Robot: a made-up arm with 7 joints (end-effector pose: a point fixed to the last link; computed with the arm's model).
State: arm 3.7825 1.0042 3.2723 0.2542 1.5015 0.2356 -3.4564
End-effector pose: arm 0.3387 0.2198 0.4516 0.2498 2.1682 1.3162
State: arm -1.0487 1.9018 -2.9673 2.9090 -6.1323 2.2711 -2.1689
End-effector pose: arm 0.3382 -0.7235 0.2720 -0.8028 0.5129 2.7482
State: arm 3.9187 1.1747 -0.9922 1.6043 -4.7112 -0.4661 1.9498
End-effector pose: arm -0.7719 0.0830 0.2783 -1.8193 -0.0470 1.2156
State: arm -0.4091 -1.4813 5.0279 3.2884 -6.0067 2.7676 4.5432
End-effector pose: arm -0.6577 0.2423 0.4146 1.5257 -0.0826 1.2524
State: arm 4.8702 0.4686 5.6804 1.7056 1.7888 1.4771 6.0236
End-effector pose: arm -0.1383 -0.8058 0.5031 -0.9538 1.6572 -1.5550
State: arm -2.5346 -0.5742 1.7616 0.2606 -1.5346 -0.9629 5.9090
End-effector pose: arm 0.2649 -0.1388 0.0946 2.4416 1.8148 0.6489
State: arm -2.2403 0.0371 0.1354 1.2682 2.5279 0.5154 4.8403
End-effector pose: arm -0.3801 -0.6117 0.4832 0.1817 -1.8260 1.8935
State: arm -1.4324 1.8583 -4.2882 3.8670 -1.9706 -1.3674 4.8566
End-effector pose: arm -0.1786 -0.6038 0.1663 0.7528 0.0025 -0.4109
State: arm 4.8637 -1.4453 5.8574 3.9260 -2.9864 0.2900 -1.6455
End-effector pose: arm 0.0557 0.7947 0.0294 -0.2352 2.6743 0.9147
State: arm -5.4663 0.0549 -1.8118 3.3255 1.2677 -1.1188 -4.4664
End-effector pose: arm -0.1935 0.0745 1.0230 0.7010 -0.9410 -0.8151
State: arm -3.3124 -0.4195 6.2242 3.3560 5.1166 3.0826 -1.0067
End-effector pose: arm 0.3333 0.0450 0.8582 -0.5068 -2.4339 -0.0652
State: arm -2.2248 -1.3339 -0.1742 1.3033 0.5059 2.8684 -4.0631
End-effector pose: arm 0.0565 0.0868 0.7665 1.1419 2.5254 0.2526
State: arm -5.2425 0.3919 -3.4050 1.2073 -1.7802 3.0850 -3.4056
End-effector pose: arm -0.3149 -0.0981 0.7461 -1.5578 0.4532 -0.6793
